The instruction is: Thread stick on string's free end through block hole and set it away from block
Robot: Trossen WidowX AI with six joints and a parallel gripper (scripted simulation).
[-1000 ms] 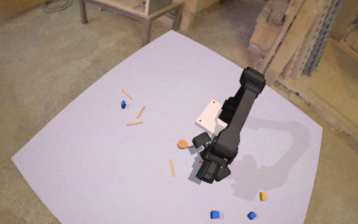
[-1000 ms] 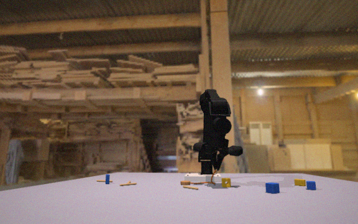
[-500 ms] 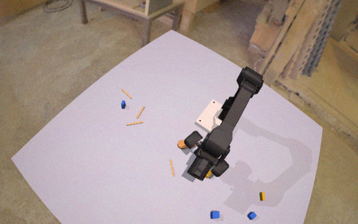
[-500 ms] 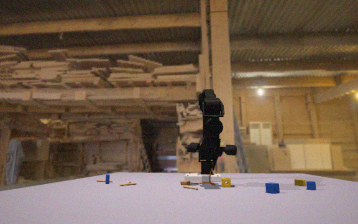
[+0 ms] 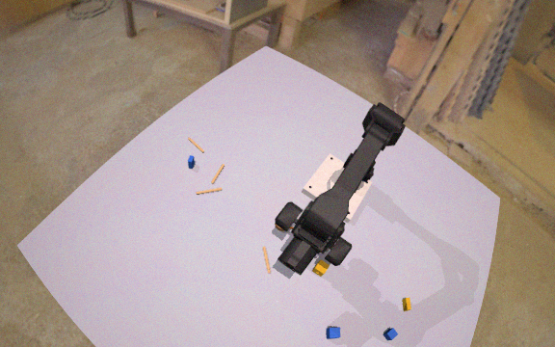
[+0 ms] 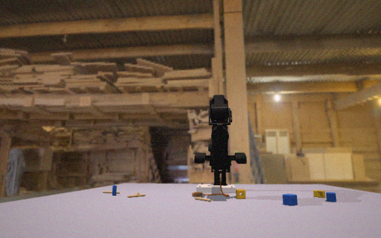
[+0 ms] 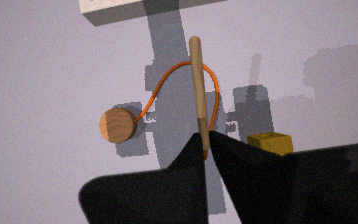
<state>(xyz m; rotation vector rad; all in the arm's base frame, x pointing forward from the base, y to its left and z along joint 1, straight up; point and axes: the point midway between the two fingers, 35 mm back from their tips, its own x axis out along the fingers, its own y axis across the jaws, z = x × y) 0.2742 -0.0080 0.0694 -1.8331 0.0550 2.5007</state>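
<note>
The loose stick lies 100 mm ahead of my gripper tip, 50 mm to the right of it and 60 mm below it. From my gripper tip the other things lie so: blue piece (10 mm behind, 410 mm to the right, 40 mm below); round wooden button (20 mm behind, 90 mm to the right, 50 mm below).
</note>
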